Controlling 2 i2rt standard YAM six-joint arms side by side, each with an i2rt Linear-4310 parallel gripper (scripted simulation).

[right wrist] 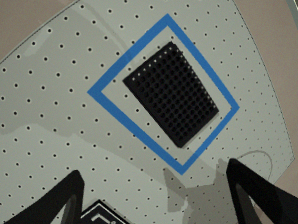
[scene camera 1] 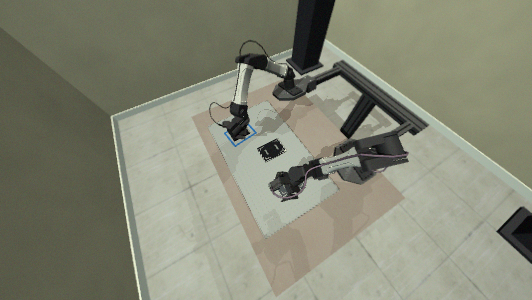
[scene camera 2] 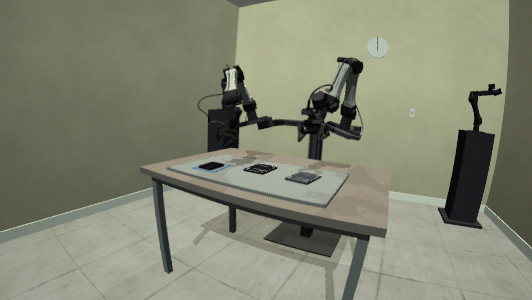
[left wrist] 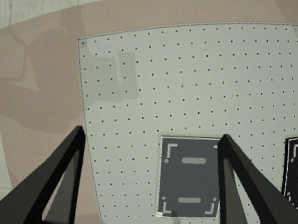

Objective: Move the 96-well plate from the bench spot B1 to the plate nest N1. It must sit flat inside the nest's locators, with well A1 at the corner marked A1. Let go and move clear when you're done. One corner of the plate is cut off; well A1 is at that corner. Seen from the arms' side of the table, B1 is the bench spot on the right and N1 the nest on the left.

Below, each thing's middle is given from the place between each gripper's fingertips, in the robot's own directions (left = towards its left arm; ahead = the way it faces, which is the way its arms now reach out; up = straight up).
Right now my right hand is 14 cm above the black 96-well plate (right wrist: 194, 96), 8 cm to the left of it and 2 cm past it. Round my right hand: grey nest (left wrist: 177, 179) 41 cm to the left, 14 cm below, 13 cm behind.
My left hand is 12 cm past the grey nest, 5 cm to the left of it and 20 cm above it. Also, from my left hand: black 96-well plate: 1 cm behind, 55 cm to the right, 20 cm below.
